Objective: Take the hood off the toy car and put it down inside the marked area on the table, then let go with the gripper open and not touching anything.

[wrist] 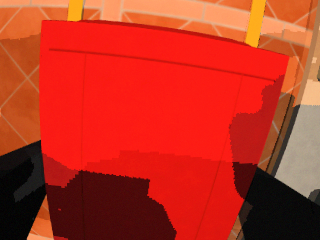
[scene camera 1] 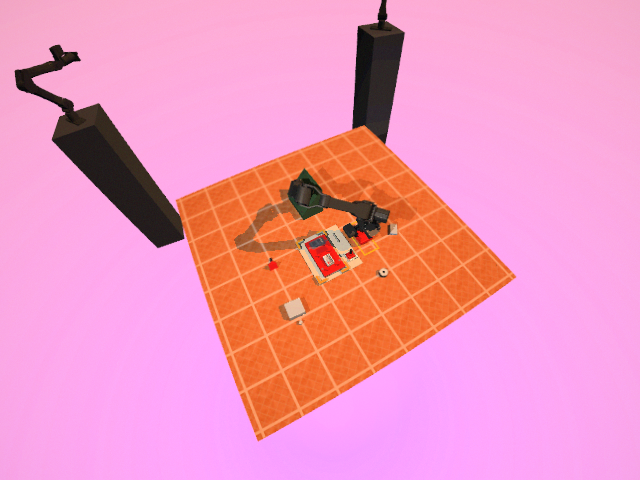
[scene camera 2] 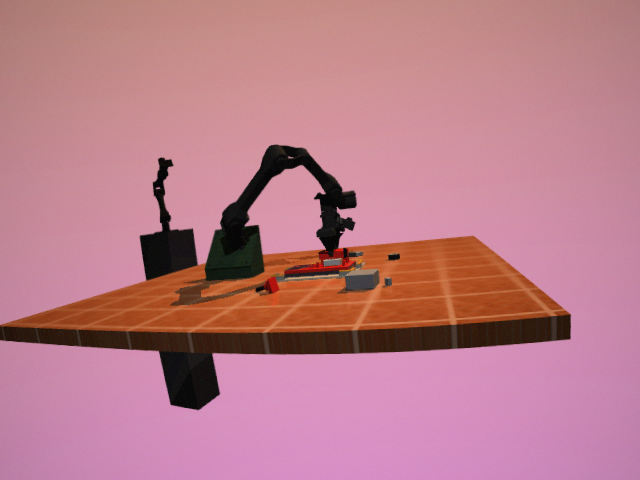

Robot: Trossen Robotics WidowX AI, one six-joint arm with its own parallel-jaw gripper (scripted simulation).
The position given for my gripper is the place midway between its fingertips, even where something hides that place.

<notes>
My gripper point(scene camera 2: 333, 254) holds a red hood point(wrist: 140, 125). I also see a red toy car point(scene camera 1: 320, 246).
The red toy car shows as well in scene camera 2 point(scene camera 2: 310, 269). My gripper shows as well in the wrist view point(wrist: 147, 162). The wrist view does not show the red toy car: it is out of frame.
</notes>
